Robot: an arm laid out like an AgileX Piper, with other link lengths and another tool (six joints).
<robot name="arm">
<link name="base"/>
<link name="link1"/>
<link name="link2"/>
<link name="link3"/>
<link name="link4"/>
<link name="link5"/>
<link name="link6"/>
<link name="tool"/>
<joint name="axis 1" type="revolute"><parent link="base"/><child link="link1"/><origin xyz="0 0 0.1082"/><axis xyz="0 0 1"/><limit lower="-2.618" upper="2.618"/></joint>
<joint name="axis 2" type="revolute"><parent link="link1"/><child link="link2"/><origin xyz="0 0 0"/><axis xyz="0 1 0"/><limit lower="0" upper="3.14"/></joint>
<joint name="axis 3" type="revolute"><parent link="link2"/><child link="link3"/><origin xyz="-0.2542 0 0.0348"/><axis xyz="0 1 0"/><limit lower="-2.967" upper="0"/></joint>
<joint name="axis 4" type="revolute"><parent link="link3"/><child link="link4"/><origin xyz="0.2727 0 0.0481"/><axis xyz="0.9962 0 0.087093"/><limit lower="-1.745" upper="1.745"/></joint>
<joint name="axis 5" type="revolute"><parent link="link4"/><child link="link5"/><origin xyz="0 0 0"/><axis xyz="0 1 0"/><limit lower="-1.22" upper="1.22"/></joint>
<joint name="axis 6" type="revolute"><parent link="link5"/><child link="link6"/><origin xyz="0.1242 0 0.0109"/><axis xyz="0.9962 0 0.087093"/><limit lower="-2.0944" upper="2.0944"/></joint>
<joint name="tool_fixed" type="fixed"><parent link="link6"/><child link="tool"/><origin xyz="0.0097 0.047 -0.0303" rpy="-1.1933 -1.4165 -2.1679"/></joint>
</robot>
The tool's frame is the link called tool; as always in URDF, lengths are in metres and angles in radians.
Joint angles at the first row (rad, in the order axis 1, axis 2, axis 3, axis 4, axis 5, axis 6):
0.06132 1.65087 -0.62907 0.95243 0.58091 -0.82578
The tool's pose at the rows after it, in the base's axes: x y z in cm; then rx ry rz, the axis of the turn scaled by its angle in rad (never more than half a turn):
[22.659, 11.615, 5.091, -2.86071, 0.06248, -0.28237]
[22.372, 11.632, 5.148, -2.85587, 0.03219, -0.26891]
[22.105, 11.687, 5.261, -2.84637, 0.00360, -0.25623]
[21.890, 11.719, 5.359, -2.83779, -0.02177, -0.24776]
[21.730, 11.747, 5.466, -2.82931, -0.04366, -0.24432]
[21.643, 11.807, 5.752, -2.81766, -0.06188, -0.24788]
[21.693, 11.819, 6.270, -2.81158, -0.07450, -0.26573]
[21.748, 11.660, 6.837, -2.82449, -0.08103, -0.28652]
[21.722, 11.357, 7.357, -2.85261, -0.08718, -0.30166]
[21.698, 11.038, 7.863, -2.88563, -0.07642, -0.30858]
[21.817, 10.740, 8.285, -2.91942, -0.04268, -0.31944]
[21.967, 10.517, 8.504, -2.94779, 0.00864, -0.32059]
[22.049, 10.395, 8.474, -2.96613, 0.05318, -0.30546]
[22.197, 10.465, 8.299, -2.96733, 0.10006, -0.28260]
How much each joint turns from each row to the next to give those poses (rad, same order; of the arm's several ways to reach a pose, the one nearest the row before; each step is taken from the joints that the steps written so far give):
0.00002 -0.00002 0.00001 -0.01339 0.01573 -0.00377
-0.00002 -0.00011 -0.00002 -0.00698 0.01733 -0.00986
0.00000 -0.00035 -0.00032 -0.00109 0.01943 -0.01329
-0.00036 -0.00037 -0.00037 -0.00005 0.01600 -0.01358
-0.00041 -0.00118 -0.00033 0.00223 0.01293 -0.01417
-0.00036 -0.00693 -0.00154 0.00382 0.01447 -0.01126
-0.00038 -0.01829 -0.00382 -0.00690 0.01035 0.00358
-0.00038 -0.02837 -0.00381 -0.03715 0.00239 0.03419
-0.00011 -0.03218 -0.00371 -0.06319 0.00079 0.05676
0.00000 -0.03199 -0.00346 -0.07051 0.00214 0.07392
-0.00001 -0.02837 -0.00283 -0.06485 -0.00510 0.08018
-0.00001 -0.01839 -0.00044 -0.05244 -0.00755 0.07827
0.00000 -0.00382 0.00035 -0.03355 -0.00338 0.05722
0.00000 0.00925 0.00036 -0.00160 -0.00433 0.03211

